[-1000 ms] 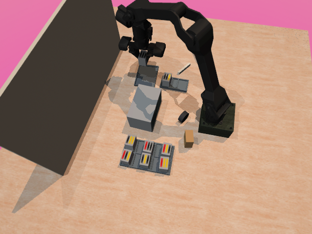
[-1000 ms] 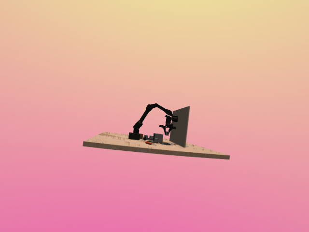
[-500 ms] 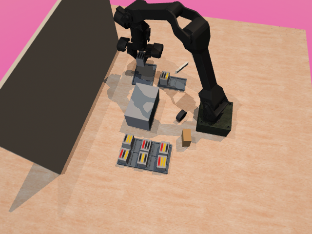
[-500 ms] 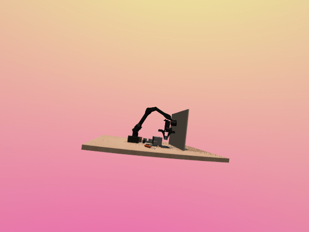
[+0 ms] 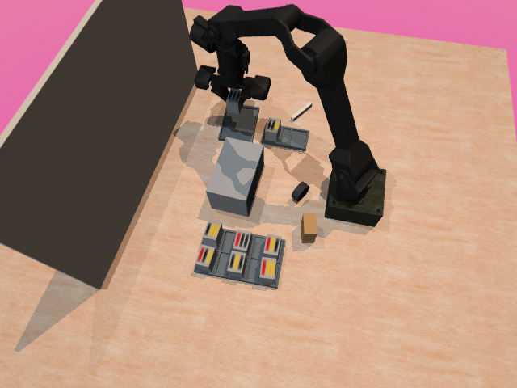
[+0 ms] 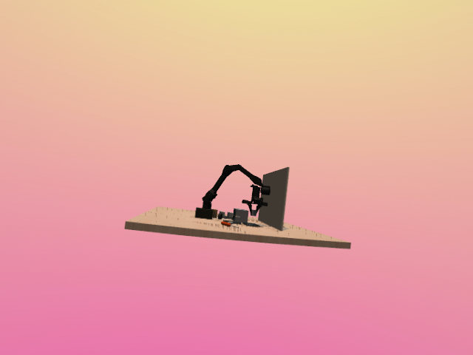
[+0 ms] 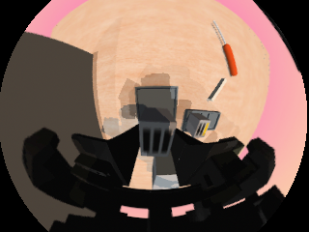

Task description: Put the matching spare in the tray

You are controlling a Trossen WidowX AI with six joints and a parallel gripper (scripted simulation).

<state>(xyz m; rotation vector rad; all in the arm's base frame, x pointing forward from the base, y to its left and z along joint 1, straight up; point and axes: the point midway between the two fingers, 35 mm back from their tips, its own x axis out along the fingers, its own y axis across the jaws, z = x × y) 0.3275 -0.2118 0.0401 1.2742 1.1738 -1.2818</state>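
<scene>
My gripper tip is now 8 cm above the grey tray, 1 cm to the right of it and 1 cm past it. Also, from my gripper tip: two-slot rack 15 cm behind, 7 cm below, 3 cm to the left; grey spare 2 cm above; white stick 18 cm behind, 7 cm below, 6 cm to the right.
</scene>
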